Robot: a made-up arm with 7 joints. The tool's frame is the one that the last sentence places.
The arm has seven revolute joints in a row. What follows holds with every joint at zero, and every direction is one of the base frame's. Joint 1 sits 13 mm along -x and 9 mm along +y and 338 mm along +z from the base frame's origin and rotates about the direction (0.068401, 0.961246, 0.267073). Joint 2 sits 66 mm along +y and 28 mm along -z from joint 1 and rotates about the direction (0.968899, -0.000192, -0.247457). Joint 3 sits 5 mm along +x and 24 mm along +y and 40 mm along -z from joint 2 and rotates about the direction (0.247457, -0.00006, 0.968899). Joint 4 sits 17 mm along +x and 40 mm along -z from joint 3 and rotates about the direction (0.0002, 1, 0.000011). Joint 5 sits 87 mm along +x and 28 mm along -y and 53 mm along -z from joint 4 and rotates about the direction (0.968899, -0.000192, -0.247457). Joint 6 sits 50 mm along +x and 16 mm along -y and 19 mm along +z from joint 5 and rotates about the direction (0.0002, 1, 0.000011). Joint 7 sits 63 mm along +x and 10 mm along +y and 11 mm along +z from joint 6 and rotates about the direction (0.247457, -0.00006, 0.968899). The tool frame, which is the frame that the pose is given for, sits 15 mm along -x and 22 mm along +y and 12 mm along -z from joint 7; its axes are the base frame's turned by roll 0.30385, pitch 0.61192 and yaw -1.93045 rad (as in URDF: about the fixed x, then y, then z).
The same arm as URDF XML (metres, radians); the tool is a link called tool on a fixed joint. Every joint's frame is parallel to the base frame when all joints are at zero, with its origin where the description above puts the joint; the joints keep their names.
<robot name="arm">
<link name="base"/>
<link name="link1"/>
<link name="link2"/>
<link name="link3"/>
<link name="link4"/>
<link name="link5"/>
<link name="link6"/>
<link name="link7"/>
<link name="tool"/>
<joint name="joint 1" type="continuous"><parent link="base"/><child link="link1"/><origin xyz="-0.013 0.009 0.338" rpy="0 0 0"/><axis xyz="0.068403 0.961235 0.26711"/></joint>
<joint name="joint 2" type="continuous"><parent link="link1"/><child link="link2"/><origin xyz="0 0.066 -0.028" rpy="0 0 0"/><axis xyz="0.968889 -0.0002 -0.247497"/></joint>
<joint name="joint 3" type="continuous"><parent link="link2"/><child link="link3"/><origin xyz="0.005 0.024 -0.04" rpy="0 0 0"/><axis xyz="0.247497 -0.0001 0.968889"/></joint>
<joint name="joint 4" type="continuous"><parent link="link3"/><child link="link4"/><origin xyz="0.017 0 -0.04" rpy="0 0 0"/><axis xyz="0.0002 1 0"/></joint>
<joint name="joint 5" type="continuous"><parent link="link4"/><child link="link5"/><origin xyz="0.087 -0.028 -0.053" rpy="0 0 0"/><axis xyz="0.968889 -0.0002 -0.247497"/></joint>
<joint name="joint 6" type="continuous"><parent link="link5"/><child link="link6"/><origin xyz="0.05 -0.016 0.019" rpy="0 0 0"/><axis xyz="0.0002 1 0"/></joint>
<joint name="joint 7" type="continuous"><parent link="link6"/><child link="link7"/><origin xyz="0.063 0.01 0.011" rpy="0 0 0"/><axis xyz="0.247497 -0.0001 0.968889"/></joint>
<joint name="tool_joint" type="fixed"><parent link="link7"/><child link="tool"/><origin xyz="-0.015 0.022 -0.012" rpy="0.3039 0.6119 -1.9304"/></joint>
</robot>

